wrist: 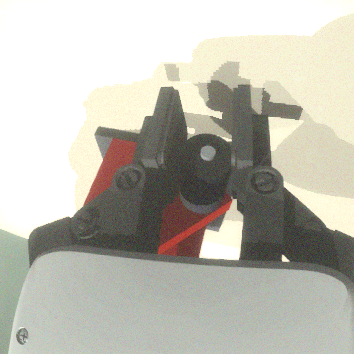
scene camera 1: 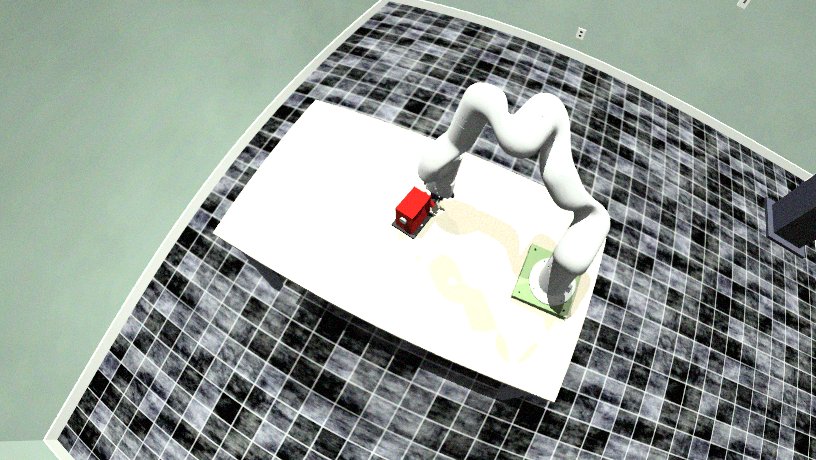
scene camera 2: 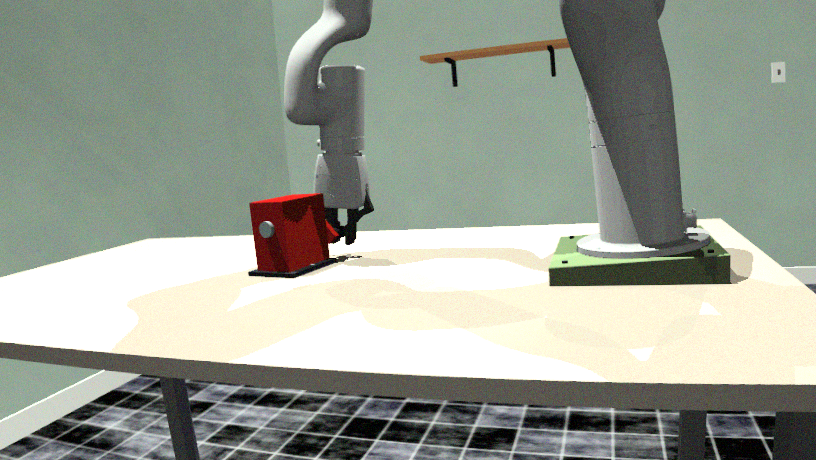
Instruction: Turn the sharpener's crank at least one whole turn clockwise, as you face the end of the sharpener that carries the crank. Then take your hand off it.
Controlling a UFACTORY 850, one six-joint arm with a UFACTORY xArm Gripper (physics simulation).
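Note:
The sharpener (scene camera 1: 412, 213) (scene camera 2: 292, 234) (wrist: 107, 172) is a red box on a thin dark base. It stands upright on the table, with a grey round piece on the end away from the crank. The red crank arm (scene camera 2: 332, 232) (wrist: 186, 235) is at the other end, partly hidden by my fingers. Its black knob (wrist: 206, 170), with a small pale disc on its tip, lies between my finger pads in the wrist view. My gripper (scene camera 1: 438, 206) (scene camera 2: 344, 233) (wrist: 208, 107) points down beside the crank end and is shut on the knob. The crank's exact angle is hard to tell.
The white table (scene camera 1: 285, 188) (scene camera 2: 188, 320) bears the sharpener and my arm's base on a green plate (scene camera 1: 524, 280) (scene camera 2: 628, 273) at the right. A wooden shelf (scene camera 2: 491, 52) is on the wall behind. A dark piece of furniture (scene camera 1: 797, 216) stands beyond the table at the right.

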